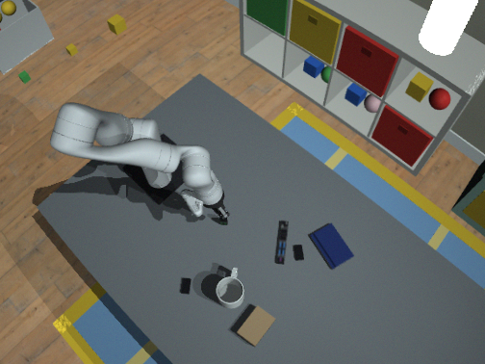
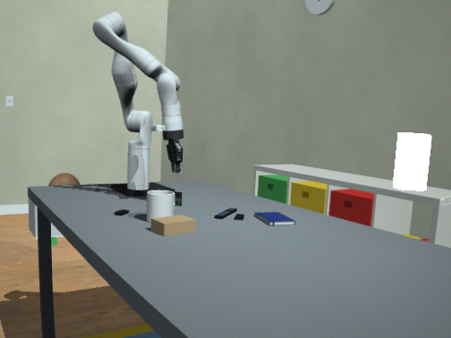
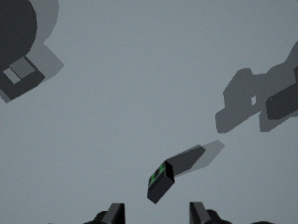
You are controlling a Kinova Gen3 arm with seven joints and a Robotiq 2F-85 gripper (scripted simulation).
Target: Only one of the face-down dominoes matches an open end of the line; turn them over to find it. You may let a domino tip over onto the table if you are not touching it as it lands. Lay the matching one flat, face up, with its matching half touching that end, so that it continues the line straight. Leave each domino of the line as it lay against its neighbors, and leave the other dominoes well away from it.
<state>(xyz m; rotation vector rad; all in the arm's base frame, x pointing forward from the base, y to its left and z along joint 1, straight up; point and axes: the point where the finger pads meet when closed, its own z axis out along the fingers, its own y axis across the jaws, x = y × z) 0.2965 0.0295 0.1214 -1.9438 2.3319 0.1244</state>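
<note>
Now: hand 120 mm above the dark domino and 10 mm to the right of it. Round my hand: white mug: 200 mm ahead, 150 mm to the right, 100 mm below; then cardboard box: 330 mm ahead, 170 mm to the right, 120 mm below.
</note>
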